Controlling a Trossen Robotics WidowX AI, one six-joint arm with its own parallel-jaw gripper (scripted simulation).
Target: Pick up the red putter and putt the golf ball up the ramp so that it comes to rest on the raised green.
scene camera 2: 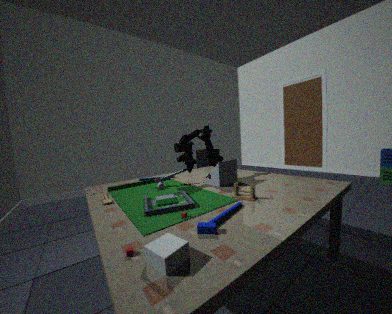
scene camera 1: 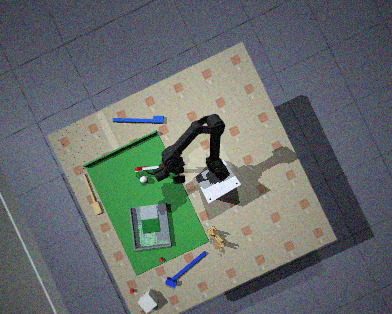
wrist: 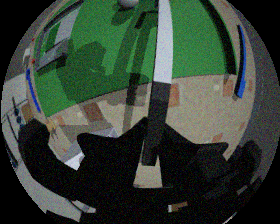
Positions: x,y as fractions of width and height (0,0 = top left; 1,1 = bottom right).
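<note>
With my gripper (wrist: 0.54,0.54) I'm holding a red putter. There's a green mat here too (scene camera 1: 0.30,0.59), and you'd find the mat in scene camera 2 (scene camera 2: 0.34,0.64) as well as in the wrist view (wrist: 0.38,0.23).
</note>
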